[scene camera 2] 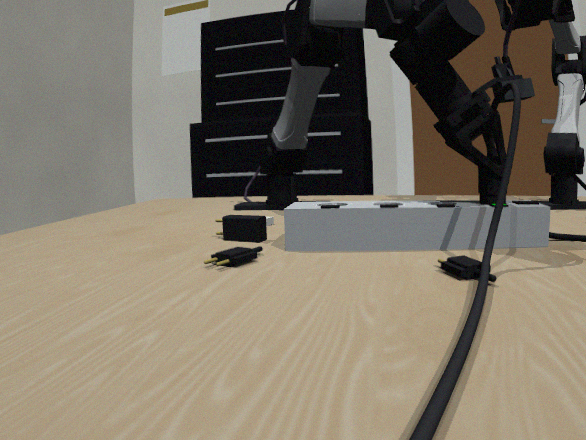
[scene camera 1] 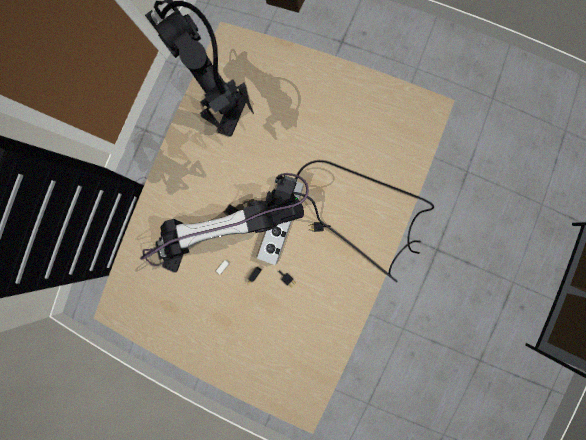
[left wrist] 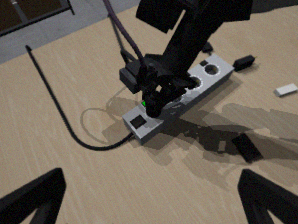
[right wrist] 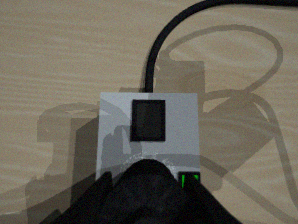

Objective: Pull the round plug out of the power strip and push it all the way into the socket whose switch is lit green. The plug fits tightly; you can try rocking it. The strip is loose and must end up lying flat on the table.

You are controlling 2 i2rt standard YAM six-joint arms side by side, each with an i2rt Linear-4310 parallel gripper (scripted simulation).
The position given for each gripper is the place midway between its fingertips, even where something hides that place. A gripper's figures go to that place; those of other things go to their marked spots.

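Distances from the lens: a flat black plug [scene camera 2: 464,267] at 41 cm from the lens and a flat black plug [scene camera 2: 238,255] at 48 cm from the lens. A black round plug [scene camera 2: 488,183] lies 56 cm from the lens, the right gripper [scene camera 2: 500,174] is 58 cm from the lens, and a black adapter [scene camera 2: 249,228] is 60 cm from the lens.
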